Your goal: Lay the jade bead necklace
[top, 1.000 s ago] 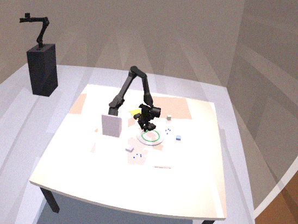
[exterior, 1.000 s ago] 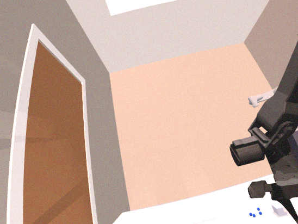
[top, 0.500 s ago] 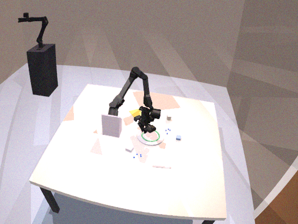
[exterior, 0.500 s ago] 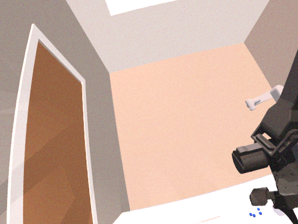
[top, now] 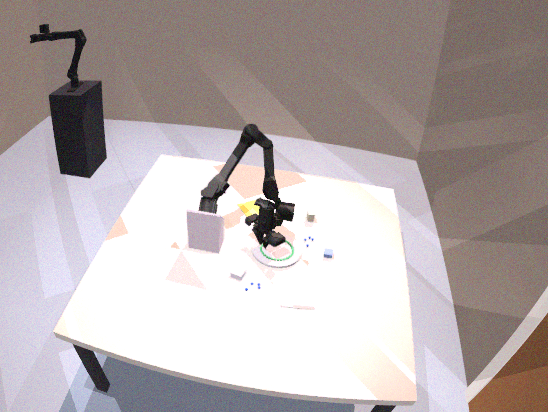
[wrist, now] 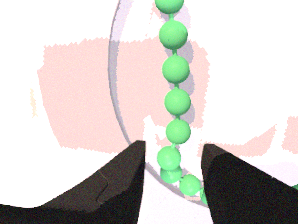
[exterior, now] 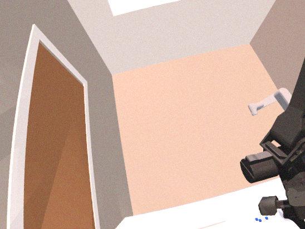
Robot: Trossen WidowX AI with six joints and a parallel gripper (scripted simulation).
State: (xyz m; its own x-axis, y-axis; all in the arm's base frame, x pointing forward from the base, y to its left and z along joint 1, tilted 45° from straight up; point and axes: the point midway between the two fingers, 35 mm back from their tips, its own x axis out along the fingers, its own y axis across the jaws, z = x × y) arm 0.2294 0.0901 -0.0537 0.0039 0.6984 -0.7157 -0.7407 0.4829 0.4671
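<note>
The round white bead board lies 60 mm ahead of my gripper tip. Round my gripper tip: yellow sheet: 250 mm to the left, 90 mm behind, 10 mm below; then blue block: 270 mm ahead, 20 mm to the left, 10 mm below; then cream block: 240 mm to the left, 180 mm ahead.
</note>
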